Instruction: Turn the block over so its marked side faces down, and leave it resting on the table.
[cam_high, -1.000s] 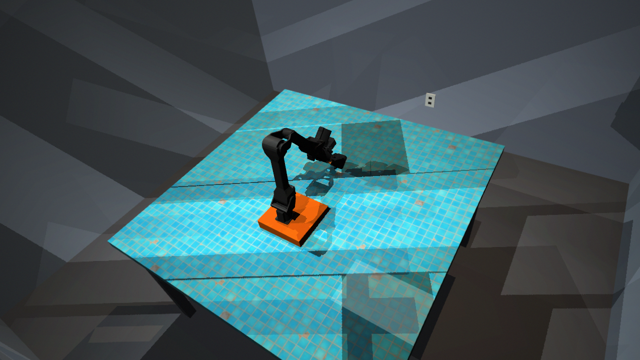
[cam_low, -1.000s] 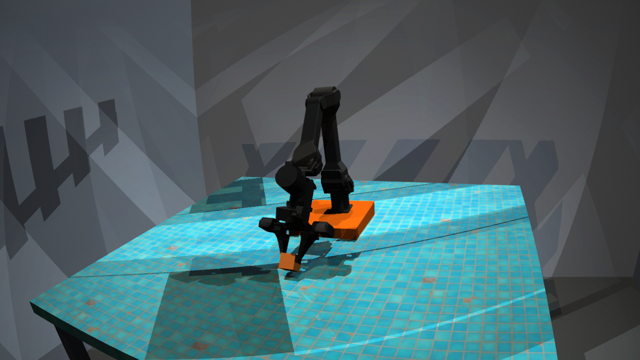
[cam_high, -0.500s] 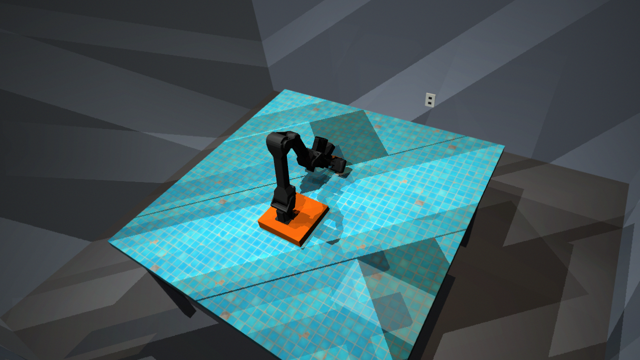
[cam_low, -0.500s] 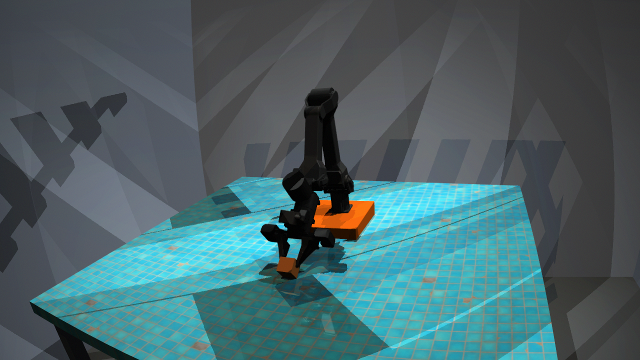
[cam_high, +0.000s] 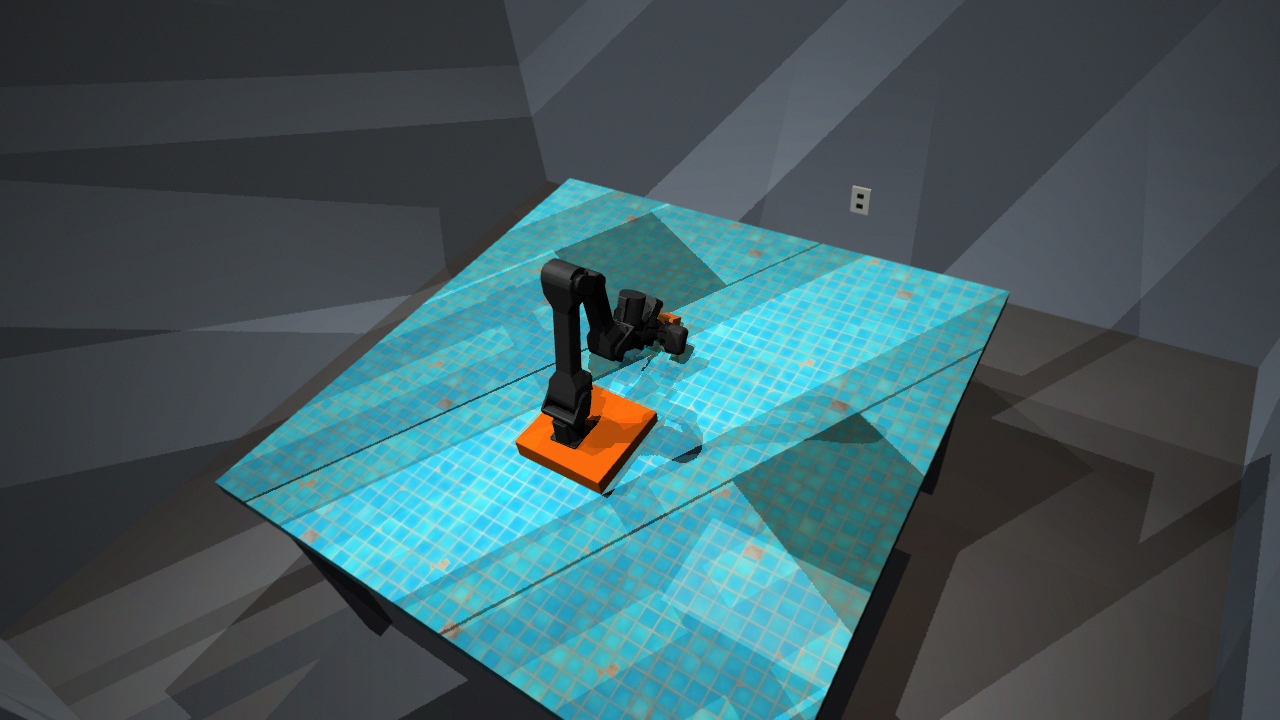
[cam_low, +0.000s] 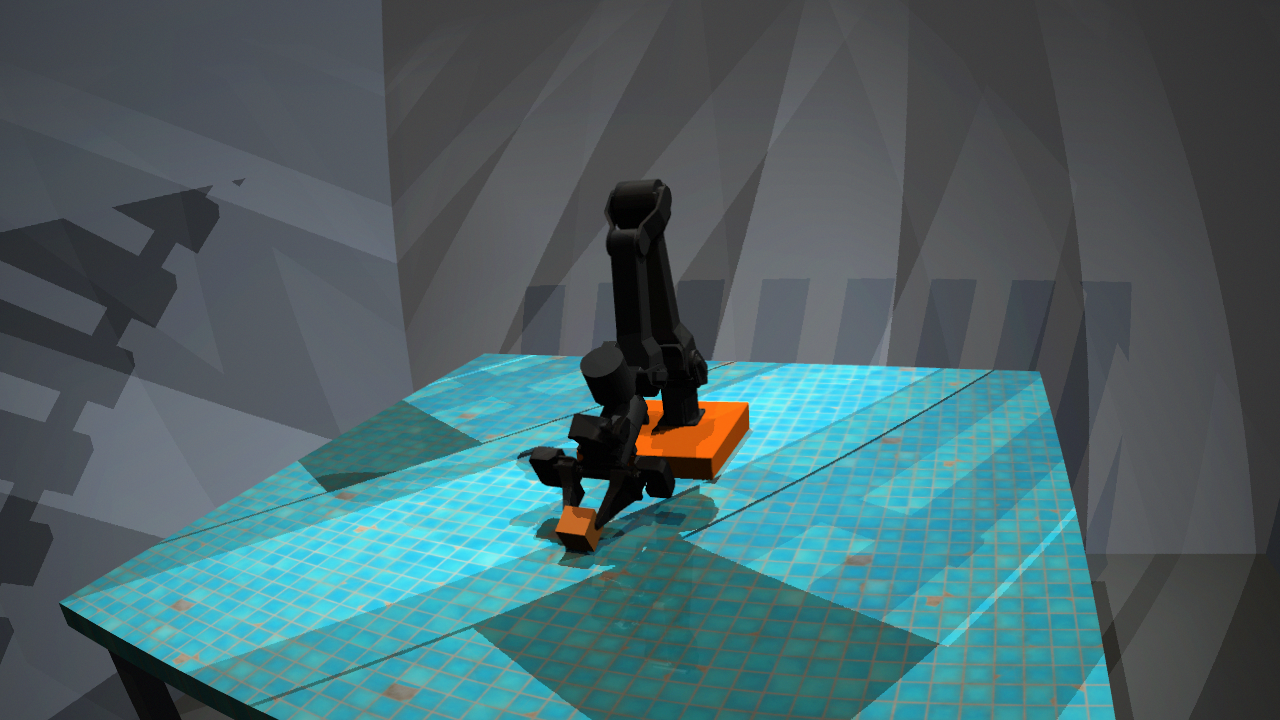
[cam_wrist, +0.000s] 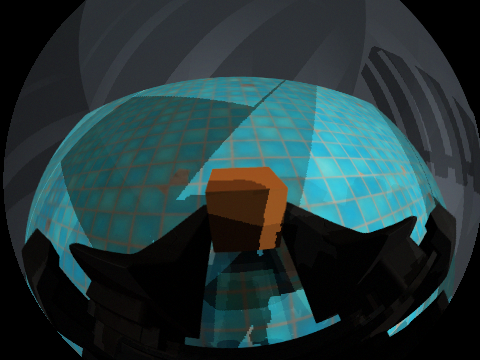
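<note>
The orange block is 1 cm below my gripper tip.
</note>
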